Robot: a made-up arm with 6 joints.
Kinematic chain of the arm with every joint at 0, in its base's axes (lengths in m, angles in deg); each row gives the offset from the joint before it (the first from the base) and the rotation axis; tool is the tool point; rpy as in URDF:
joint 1: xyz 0 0 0.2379 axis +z
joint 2: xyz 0 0 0 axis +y
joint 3: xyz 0.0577 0 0.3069 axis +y
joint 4: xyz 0.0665 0 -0.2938 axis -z
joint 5: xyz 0 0 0 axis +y
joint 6: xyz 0.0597 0 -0.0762 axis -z
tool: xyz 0 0 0 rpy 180 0 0
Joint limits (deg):
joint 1: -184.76..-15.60
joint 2: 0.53..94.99
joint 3: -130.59..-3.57
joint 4: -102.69..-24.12
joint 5: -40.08..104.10
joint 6: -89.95..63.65
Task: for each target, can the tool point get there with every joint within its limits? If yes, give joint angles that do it. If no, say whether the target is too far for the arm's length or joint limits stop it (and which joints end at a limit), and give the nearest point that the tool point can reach.
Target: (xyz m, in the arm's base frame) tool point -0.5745 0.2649 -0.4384
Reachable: no: too far | nearest point -0.4653 0.0898 -0.1897 | short by 0.323 m
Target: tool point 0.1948 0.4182 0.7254
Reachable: no: joint limits stop it (at a limit: joint 1, joint 2, joint 3, joint 5) | nearest point 0.2655 0.0233 0.8069 | short by 0.409 m
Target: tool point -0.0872 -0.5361 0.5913
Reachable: yes | joints -101.49 19.60 -111.65 -81.12 25.19 31.35
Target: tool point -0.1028 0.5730 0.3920
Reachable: no: joint limits stop it (at a limit: joint 1, joint 2, joint 5) | nearest point -0.2240 0.1072 0.2522 | short by 0.501 m
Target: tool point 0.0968 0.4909 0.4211
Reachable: no: joint limits stop it (at a limit: joint 1, joint 2, joint 3, joint 4, joint 5) | nearest point 0.1431 0.0560 0.2335 | short by 0.476 m
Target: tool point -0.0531 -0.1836 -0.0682
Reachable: yes | joints -93.14 73.02 -50.91 -38.80 83.12 28.62
